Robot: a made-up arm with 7 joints.
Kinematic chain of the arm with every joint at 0, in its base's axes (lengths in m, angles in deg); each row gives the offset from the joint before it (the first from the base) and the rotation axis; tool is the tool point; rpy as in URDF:
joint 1: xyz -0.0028 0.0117 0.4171 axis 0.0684 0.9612 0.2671
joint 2: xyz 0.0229 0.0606 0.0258 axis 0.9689 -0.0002 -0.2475
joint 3: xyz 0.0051 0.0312 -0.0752 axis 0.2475 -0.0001 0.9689
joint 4: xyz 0.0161 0.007 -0.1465 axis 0.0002 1 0
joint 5: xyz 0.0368 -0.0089 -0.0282 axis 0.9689 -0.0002 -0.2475
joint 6: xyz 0.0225 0.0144 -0.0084 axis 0.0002 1 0
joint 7: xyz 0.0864 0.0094 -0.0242 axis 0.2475 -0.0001 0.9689
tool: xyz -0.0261 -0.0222 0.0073 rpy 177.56 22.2 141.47
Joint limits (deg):
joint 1: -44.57..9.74
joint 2: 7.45..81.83
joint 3: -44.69..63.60
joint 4: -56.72..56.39
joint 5: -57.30..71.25
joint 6: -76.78..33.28
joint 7: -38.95..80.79
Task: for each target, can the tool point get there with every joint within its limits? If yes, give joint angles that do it. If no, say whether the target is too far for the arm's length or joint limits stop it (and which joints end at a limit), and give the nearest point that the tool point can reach.
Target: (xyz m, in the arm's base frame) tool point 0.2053 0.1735 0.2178
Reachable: yes | joints -19.39 22.86 -17.48 43.50 -30.34 -52.72 -16.64
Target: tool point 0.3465 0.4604 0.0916
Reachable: no: too far | nearest point 0.2236 0.3257 0.2149 | short by 0.220 m
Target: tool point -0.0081 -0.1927 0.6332
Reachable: no: joint limits stop it (at a limit: joint 1, joint 2, joint 3, joint 4, joint 7) | nearest point 0.1202 -0.0391 0.4283 | short by 0.286 m
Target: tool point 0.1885 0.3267 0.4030
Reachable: yes | joints -2.48 59.32 27.19 -3.93 32.16 10.05 -24.47
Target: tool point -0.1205 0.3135 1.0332
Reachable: no: too far | nearest point 0.0261 0.2851 0.6902 | short by 0.374 m
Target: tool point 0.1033 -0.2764 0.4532
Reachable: no: joint limits stop it (at a limit: joint 1, joint 2, joint 3, joint 5, joint 6, joint 7) | nearest point 0.1497 -0.0865 0.3821 | short by 0.208 m
